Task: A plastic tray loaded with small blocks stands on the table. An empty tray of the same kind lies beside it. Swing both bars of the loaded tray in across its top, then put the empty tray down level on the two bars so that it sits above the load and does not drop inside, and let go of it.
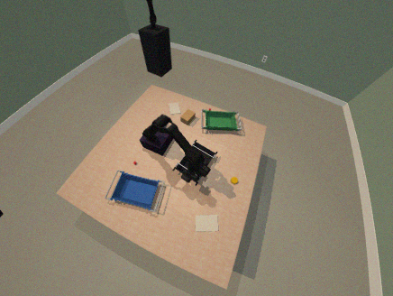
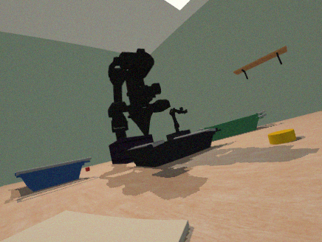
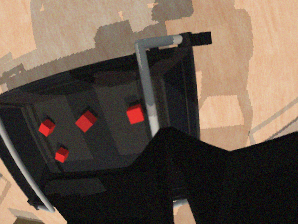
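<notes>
My gripper tip is now 270 mm past the blue tray, 300 mm to the left of it and 50 mm above it. The rest, counted from my gripper tip: yellow disc 290 mm ahead, 130 mm to the left, 80 mm below; then tan box 310 mm behind, 450 mm to the left, 60 mm below.
</notes>
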